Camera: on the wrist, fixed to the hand. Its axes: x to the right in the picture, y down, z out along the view.
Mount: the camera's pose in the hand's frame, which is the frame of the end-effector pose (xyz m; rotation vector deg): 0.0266 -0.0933 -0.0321 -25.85 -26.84 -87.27
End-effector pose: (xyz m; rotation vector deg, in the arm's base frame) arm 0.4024 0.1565 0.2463 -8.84 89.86 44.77
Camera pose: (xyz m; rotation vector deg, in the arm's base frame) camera 0.4204 0.0772 0.1844 -69.96 26.77 -5.98
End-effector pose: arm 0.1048 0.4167 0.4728 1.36 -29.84 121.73
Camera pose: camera 0.1694 0.4953 0.4824 28.63 -48.86 27.49
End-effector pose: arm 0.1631 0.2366 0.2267 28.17 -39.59 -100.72
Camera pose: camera 0.1095 0.2232 0.1407 -11.86 3.97 162.78
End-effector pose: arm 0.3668 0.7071 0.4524 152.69 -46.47 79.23
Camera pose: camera 0.3981 0.7845 0.5114 120.90 44.56 8.45
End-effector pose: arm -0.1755 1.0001 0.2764 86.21 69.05 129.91
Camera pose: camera -0.2412 1.0589 0.2247 26.11 55.56 54.16
